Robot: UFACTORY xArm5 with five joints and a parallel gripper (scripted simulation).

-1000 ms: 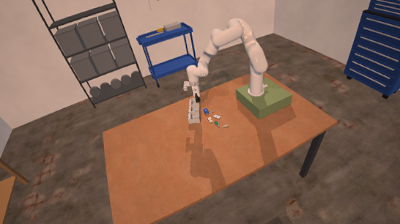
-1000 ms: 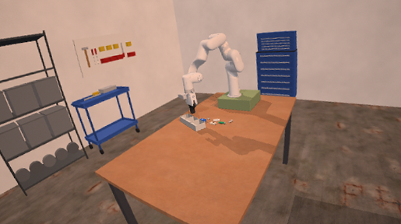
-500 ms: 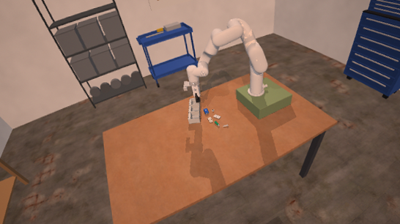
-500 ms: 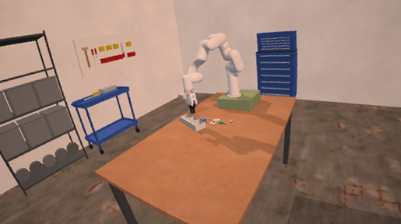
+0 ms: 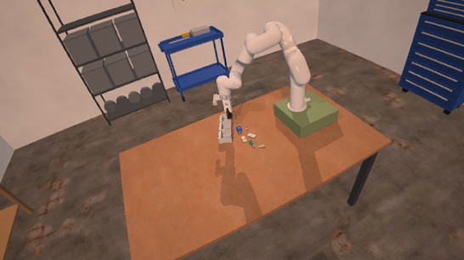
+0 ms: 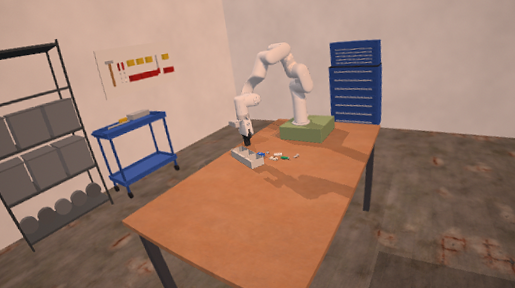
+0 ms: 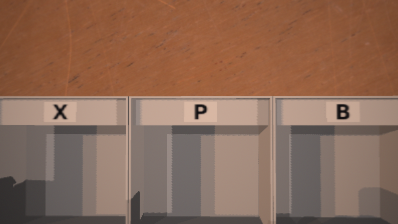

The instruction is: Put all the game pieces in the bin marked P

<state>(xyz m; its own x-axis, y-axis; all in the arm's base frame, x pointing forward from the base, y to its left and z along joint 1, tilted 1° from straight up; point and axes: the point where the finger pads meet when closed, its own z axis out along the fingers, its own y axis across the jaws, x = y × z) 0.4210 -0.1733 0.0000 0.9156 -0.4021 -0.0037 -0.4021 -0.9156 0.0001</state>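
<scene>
My gripper is now 1 cm past the cream domino, 17 cm to the right of it and 9 cm above it. The rest, counted from my hand: hex nut (8 cm behind, 8 cm to the left, 9 cm below); bin marked P (5 cm ahead, 1 cm to the left, 7 cm below); blue block battery (3 cm behind, 8 cm to the left, 9 cm below).
</scene>
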